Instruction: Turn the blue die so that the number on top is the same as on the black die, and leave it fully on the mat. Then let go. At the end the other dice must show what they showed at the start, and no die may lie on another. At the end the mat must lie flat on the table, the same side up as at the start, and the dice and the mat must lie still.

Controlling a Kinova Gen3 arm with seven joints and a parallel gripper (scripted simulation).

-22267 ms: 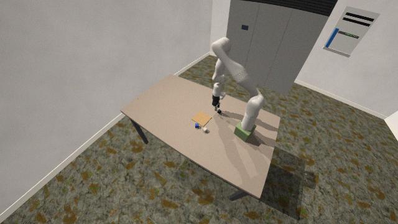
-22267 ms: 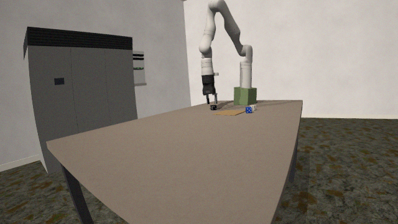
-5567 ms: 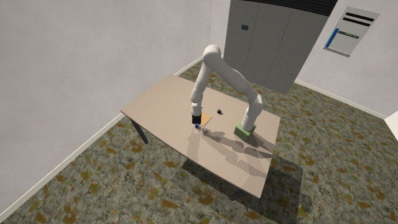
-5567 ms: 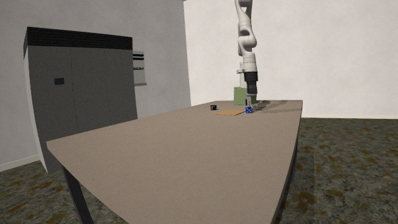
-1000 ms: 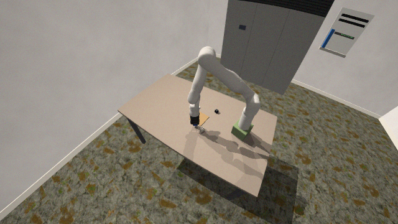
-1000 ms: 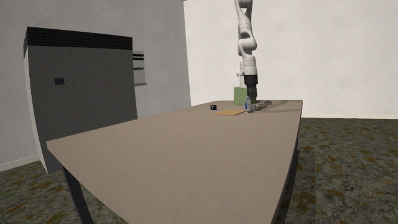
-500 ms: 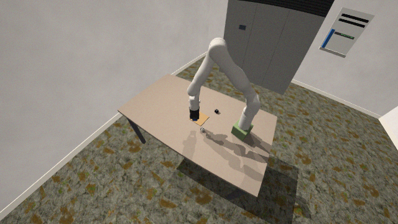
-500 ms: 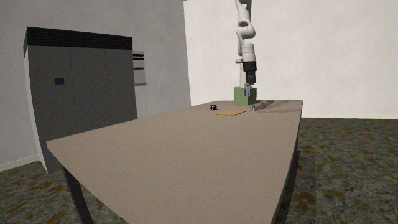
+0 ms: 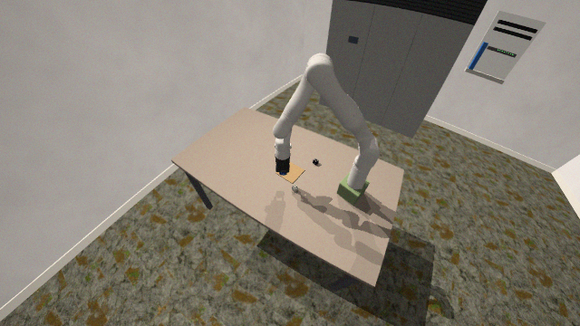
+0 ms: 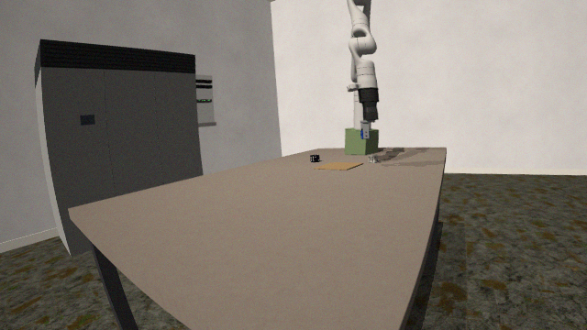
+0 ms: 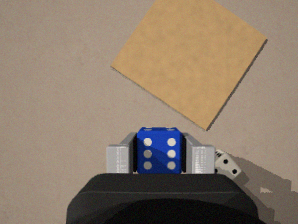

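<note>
Right now the tan mat is 120 mm below my hand and 110 mm to the right of it. Round my hand: white die: 100 mm below, 90 mm behind, 10 mm to the left; then black die: 260 mm to the right, 120 mm behind, 100 mm below; then blue die: right at my hand.
</note>
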